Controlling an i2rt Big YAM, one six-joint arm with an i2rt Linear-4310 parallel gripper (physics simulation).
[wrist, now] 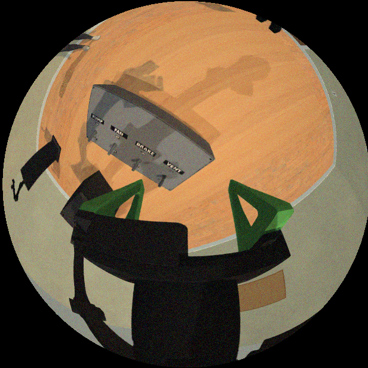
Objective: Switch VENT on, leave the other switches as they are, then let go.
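Observation:
A grey switch panel lies left of the middle of the wrist view, slanting down to the right. Its labels read PUMP, FAN, BRAKE and VENT, from left to right. Under each label is a small lever: the PUMP switch, the FAN switch, the BRAKE switch and the VENT switch near the right end. Which way each lever is set is too small to tell. My gripper is open, with nothing between its green fingers. The left fingertip appears just below and left of the VENT switch, with a visible gap.
A dark flat object shows at the far left, and a dark block beside the left finger. People's legs show at the top left and feet at the top right. A brown panel is on the wall at the lower right. Shadows cross the switch panel.

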